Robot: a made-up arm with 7 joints. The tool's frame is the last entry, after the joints.
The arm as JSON. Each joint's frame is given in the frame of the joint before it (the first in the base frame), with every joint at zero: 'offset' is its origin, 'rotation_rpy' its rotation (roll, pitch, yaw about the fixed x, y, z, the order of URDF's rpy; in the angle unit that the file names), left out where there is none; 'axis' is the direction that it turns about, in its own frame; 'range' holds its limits. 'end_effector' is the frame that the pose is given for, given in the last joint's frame.
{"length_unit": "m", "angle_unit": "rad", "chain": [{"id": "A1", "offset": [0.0, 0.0, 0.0], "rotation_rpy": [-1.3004, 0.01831, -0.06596], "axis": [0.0, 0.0, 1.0], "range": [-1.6, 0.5]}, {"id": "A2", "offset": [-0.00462, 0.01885, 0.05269], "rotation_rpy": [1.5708, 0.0, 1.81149], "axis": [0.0, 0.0, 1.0], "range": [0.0, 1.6]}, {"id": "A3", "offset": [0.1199, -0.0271, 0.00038], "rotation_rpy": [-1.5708, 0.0, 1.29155], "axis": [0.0, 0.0, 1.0], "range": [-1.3, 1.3]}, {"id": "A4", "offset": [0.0, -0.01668, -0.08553], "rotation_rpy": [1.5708, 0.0, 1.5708], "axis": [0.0, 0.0, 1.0], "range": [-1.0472, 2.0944]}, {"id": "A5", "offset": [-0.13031, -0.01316, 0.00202], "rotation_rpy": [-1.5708, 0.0, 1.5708], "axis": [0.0, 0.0, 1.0], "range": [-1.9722, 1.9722]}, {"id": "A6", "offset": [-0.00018, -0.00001, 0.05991], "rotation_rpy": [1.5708, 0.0, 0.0], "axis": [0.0, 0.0, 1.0], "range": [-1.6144, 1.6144]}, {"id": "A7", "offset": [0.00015, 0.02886, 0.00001], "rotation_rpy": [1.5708, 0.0, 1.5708], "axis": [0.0, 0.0, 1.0], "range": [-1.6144, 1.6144]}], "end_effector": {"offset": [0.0, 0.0, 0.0]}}
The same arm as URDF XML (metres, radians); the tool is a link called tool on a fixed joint. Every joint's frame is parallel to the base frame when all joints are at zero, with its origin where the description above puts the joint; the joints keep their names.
<robot name="arm">
  <joint name="A1" type="revolute">
    <parent link="base_link"/>
    <child link="link1"/>
    <origin xyz="0 0 0" rpy="0 0 0"/>
    <axis xyz="0.068403 0.961235 0.26711"/>
    <limit lower="-1.6" upper="0.5"/>
  </joint>
  <joint name="A2" type="revolute">
    <parent link="link1"/>
    <child link="link2"/>
    <origin xyz="-0.001 0.056 -0.004" rpy="0 0 0"/>
    <axis xyz="0.968889 -0.0002 -0.247497"/>
    <limit lower="0" upper="1.6"/>
  </joint>
  <joint name="A3" type="revolute">
    <parent link="link2"/>
    <child link="link3"/>
    <origin xyz="-0.03 0.007 -0.119" rpy="0 0 0"/>
    <axis xyz="0.247497 -0.0001 0.968889"/>
    <limit lower="-1.3" upper="1.3"/>
  </joint>
  <joint name="A4" type="revolute">
    <parent link="link3"/>
    <child link="link4"/>
    <origin xyz="-0.005 0 -0.087" rpy="0 0 0"/>
    <axis xyz="0.0002 1 0"/>
    <limit lower="-1.0472" upper="2.0944"/>
  </joint>
  <joint name="A5" type="revolute">
    <parent link="link4"/>
    <child link="link5"/>
    <origin xyz="0.123 0.002 -0.045" rpy="0 0 0"/>
    <axis xyz="0.968889 -0.0002 -0.247497"/>
    <limit lower="-1.9722" upper="1.9722"/>
  </joint>
  <joint name="A6" type="revolute">
    <parent link="link5"/>
    <child link="link6"/>
    <origin xyz="0.058 0 -0.015" rpy="0 0 0"/>
    <axis xyz="0.0002 1 0"/>
    <limit lower="-1.6144" upper="1.6144"/>
  </joint>
  <joint name="A7" type="revolute">
    <parent link="link6"/>
    <child link="link7"/>
    <origin xyz="0.028 0 -0.007" rpy="0 0 0"/>
    <axis xyz="0.247497 -0.0001 0.968889"/>
    <limit lower="-1.6144" upper="1.6144"/>
  </joint>
  <joint name="tool_joint" type="fixed">
    <parent link="link7"/>
    <child link="tool"/>
    <origin xyz="0 0 0" rpy="0 0.2501 -0.0002"/>
  </joint>
  <link name="base_link"/>
  <link name="link1"/>
  <link name="link2"/>
  <link name="link3"/>
  <link name="link4"/>
  <link name="link5"/>
  <link name="link6"/>
  <link name="link7"/>
  <link name="tool"/>
</robot>

